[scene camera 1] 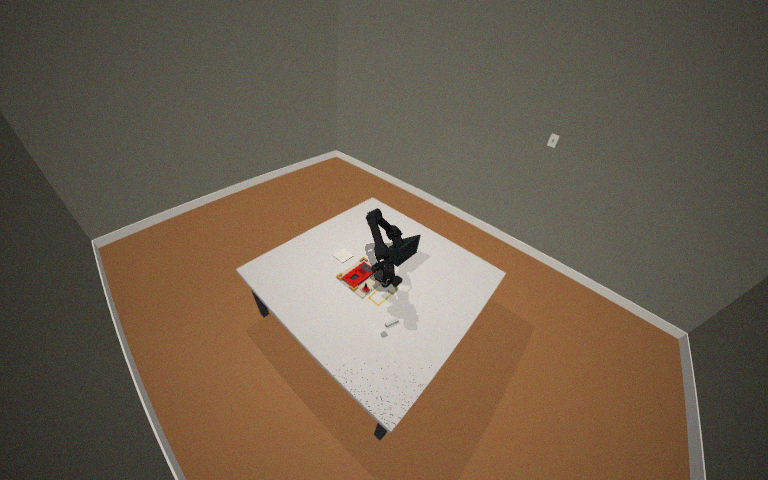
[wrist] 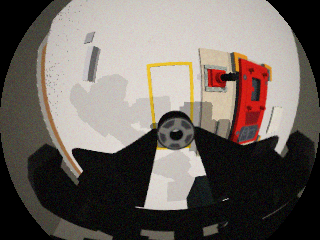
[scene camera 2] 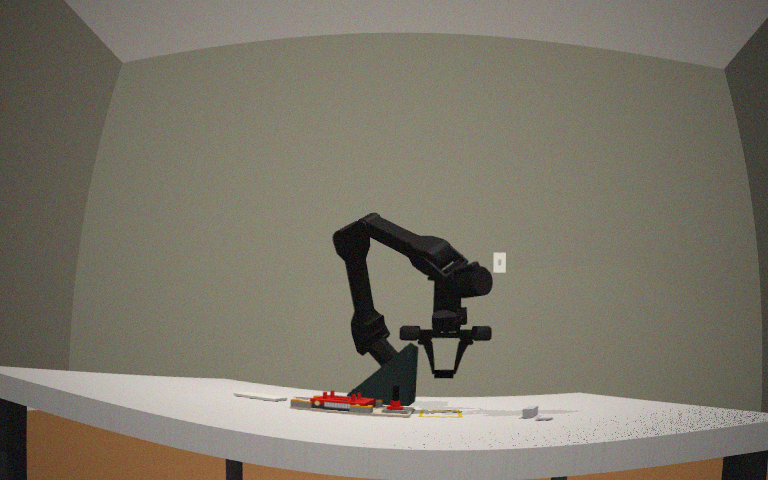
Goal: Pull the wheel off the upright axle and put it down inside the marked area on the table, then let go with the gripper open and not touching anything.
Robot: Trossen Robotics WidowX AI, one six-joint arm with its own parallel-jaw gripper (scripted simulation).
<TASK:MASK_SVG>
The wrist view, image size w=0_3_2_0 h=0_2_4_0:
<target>my gripper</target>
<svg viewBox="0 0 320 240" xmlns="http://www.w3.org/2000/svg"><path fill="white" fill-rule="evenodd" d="M316 149L299 129L285 141L288 152L281 157L275 151L280 139L277 135L241 145L195 127L193 140L215 203L176 211L143 209L156 155L156 128L116 153L73 148L72 155L83 168L77 185L61 169L63 157L59 148L47 143L28 156L27 172L32 191L43 208L77 227L108 233L112 240L152 240L140 236L141 229L175 231L173 240L267 240L299 201L297 193L308 183ZM228 221L228 227L217 229L219 232L209 236L203 235L203 228Z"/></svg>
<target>wheel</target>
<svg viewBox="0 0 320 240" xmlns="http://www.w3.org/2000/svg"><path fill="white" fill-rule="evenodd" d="M167 112L161 116L159 125L157 125L157 141L163 147L173 149L173 151L189 147L193 137L195 137L195 125L193 125L191 119L184 112Z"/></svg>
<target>red fixture board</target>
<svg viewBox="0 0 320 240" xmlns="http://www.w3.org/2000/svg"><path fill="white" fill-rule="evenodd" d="M239 59L240 72L236 72L235 109L233 109L233 120L228 140L236 141L237 144L248 143L248 141L249 143L253 140L256 141L257 136L259 136L264 111L267 109L265 108L265 100L267 100L267 77L269 75L267 68L263 67L263 65L260 67L259 64L252 63L252 61Z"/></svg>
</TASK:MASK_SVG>
